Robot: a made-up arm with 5 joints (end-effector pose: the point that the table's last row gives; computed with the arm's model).
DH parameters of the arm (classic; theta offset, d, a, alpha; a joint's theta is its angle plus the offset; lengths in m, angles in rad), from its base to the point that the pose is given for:
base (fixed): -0.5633 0 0.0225 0
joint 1: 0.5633 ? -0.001 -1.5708
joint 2: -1.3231 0 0.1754 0
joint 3: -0.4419 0 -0.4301 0
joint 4: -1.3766 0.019 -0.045 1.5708
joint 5: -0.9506 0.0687 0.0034 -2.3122
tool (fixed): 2.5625 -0.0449 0 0
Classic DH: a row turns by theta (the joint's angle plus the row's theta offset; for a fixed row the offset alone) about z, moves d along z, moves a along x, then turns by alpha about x.
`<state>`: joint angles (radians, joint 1 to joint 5).
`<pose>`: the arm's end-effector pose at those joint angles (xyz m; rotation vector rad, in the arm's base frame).
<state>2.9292 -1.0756 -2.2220 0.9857 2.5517</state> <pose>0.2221 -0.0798 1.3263 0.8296 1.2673 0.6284</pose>
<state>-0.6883 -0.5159 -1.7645 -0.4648 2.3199</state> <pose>0.2189 -0.1561 1.3310 1.4185 -2.0266 -1.7171</pose>
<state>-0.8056 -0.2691 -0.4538 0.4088 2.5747</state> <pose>0.2988 -0.2685 0.5514 -0.4439 0.6276 -2.9065</pose>
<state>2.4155 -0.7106 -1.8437 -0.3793 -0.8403</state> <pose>-0.0182 -0.0096 1.3952 -1.7005 2.4256 0.9605</pose>
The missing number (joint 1, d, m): 0.728
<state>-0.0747 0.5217 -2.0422 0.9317 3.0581</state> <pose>0.6371 -0.0193 0.8435 -0.0325 0.5669 -2.5886</pose>
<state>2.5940 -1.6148 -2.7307 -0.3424 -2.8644</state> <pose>0.5889 -0.4146 0.8128 -1.1925 -1.8208 -0.8179</pose>
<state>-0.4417 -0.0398 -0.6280 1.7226 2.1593</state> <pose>0.2783 -0.1231 0.5596 -1.5346 1.4073 -1.3296</pose>
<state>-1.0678 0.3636 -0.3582 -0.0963 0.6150</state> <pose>0.1239 -0.2304 0.3553 -0.9277 -0.0162 -1.2594</pose>
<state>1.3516 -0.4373 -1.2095 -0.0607 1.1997</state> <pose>0.1340 0.4479 1.0618 0.9582 -1.1374 -0.2408</pose>
